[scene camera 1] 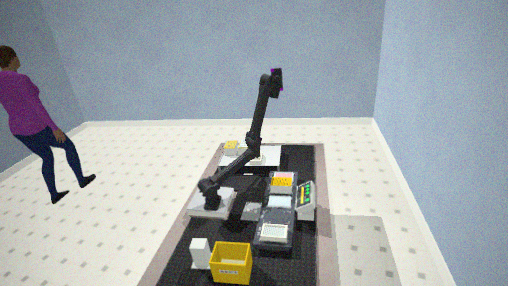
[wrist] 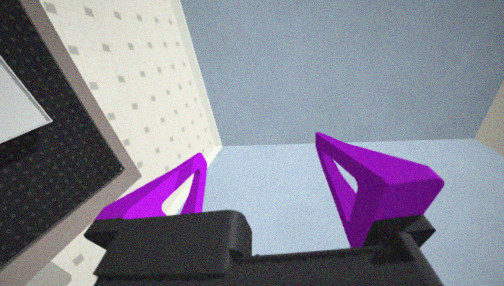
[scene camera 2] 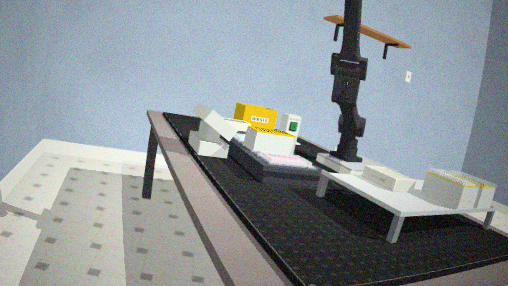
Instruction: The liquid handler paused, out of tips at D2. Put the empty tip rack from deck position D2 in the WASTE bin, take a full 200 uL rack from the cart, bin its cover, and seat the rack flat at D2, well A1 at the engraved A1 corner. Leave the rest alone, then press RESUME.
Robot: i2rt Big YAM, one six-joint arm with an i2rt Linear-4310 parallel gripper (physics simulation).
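Places are measured from the arm's base along level axes (x back, y left, z down), in metres.
Pixels of known places: gripper, fingertip midpoint: (wrist: 257, 149); arm's base, origin of the base link: (scene camera 1: 212, 203) (scene camera 2: 345, 158).
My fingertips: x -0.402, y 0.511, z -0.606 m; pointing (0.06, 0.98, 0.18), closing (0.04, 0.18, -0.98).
For each thing: its top centre in the pictures, then the offset to it from my fingertips. "spot": a spot on its surface instead.
- yellow WASTE bin, middle of its top: (scene camera 2: 257, 106) (scene camera 1: 229, 253) dz +0.500, dx +0.196, dy -0.955 m
- white rack, middle of its top: (scene camera 2: 233, 120) (scene camera 1: 274, 230) dz +0.557, dx +0.013, dy -0.765 m
- pale plate, middle of its top: (scene camera 1: 279, 200) dz +0.574, dx -0.005, dy -0.518 m
- yellow-topped tip rack, middle of its top: (scene camera 2: 271, 131) (scene camera 1: 281, 181) dz +0.527, dx -0.015, dy -0.394 m
- pinkish plate, middle of its top: (scene camera 2: 286, 156) (scene camera 1: 283, 175) dz +0.574, dx -0.024, dy -0.270 m
- white cart, middle of its top: (scene camera 2: 417, 190) (scene camera 1: 250, 154) dz +0.569, dx +0.228, dy +0.002 m
- green RESUME button, surface spot: (scene camera 2: 293, 126) spot: dz +0.554, dx +0.355, dy -0.867 m
- white box, middle of its top: (scene camera 2: 292, 114) (scene camera 1: 198, 243) dz +0.505, dx +0.358, dy -0.904 m
- low cream box, middle of its top: (scene camera 2: 390, 172) (scene camera 1: 256, 156) dz +0.544, dx +0.176, dy -0.066 m
- pale flat pad, surface spot: (scene camera 1: 251, 211) spot: dz +0.630, dx +0.161, dy -0.552 m
My gripper (scene camera 1: 278, 80) (wrist: 257, 149) is open and empty, raised high above the table. The yellow WASTE bin (scene camera 1: 231, 270) (scene camera 2: 256, 116) stands at the table's near end in scene camera 1; something pale lies inside. The dark deck (scene camera 1: 272, 247) (scene camera 2: 260, 171) holds a white rack (scene camera 1: 274, 232), a pale plate (scene camera 1: 279, 201), a yellow-topped tip rack (scene camera 1: 281, 183) (scene camera 2: 270, 142) and a pinkish plate (scene camera 2: 285, 160). Position labels are unreadable. Yellow-topped racks (scene camera 1: 230, 147) (scene camera 2: 450, 191) with clear covers stand on the white cart (scene camera 2: 395, 204). The green RESUME button (scene camera 2: 293, 126) is on a white box (scene camera 1: 200, 252).
A low cream box (scene camera 2: 386, 178) is also on the cart. A tilted screen unit (scene camera 1: 306, 195) (scene camera 2: 214, 122) stands beside the deck. A pale flat pad (scene camera 1: 251, 211) lies between arm base and deck. A person (scene camera 1: 30, 102) is left of the table. A shelf (scene camera 2: 380, 36) hangs behind the arm.
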